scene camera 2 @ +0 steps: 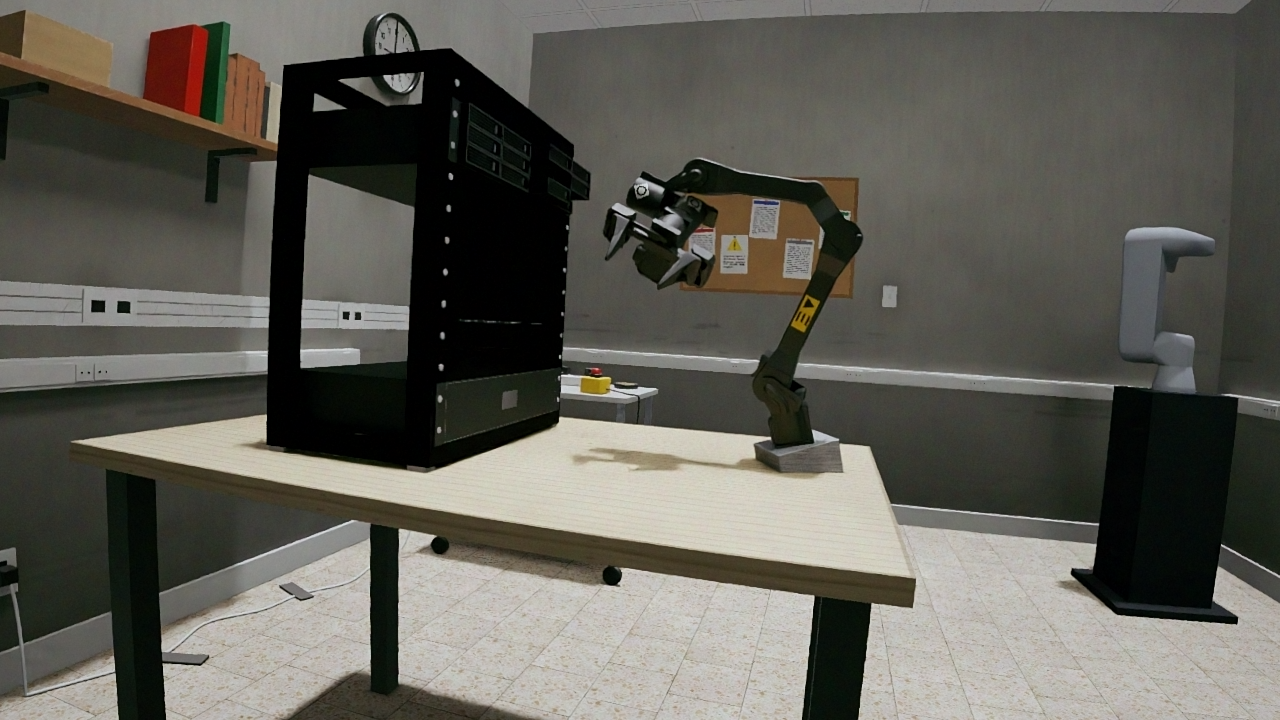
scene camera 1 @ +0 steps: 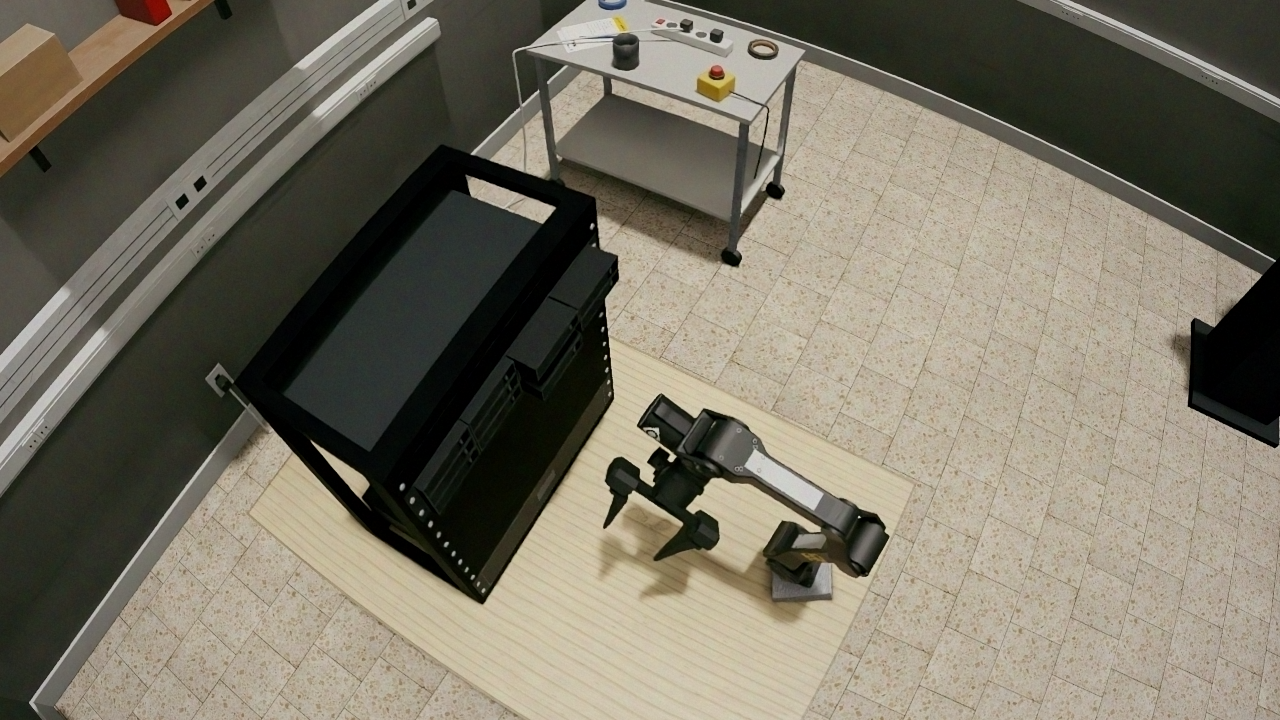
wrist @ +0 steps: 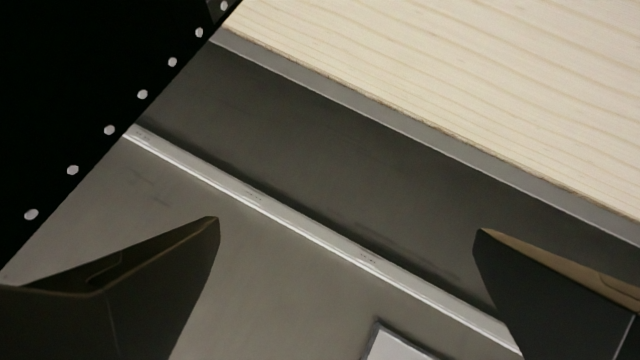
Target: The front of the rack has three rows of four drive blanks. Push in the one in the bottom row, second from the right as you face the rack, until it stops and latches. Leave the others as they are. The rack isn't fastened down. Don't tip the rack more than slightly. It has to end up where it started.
Path:
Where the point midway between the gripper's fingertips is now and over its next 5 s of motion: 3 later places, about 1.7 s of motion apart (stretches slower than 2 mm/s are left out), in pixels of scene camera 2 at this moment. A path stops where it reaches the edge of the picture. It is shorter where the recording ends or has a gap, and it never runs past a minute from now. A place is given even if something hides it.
My gripper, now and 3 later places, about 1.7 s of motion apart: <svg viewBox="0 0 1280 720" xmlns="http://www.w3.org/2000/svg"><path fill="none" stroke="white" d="M631 272L616 191L629 181L616 188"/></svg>

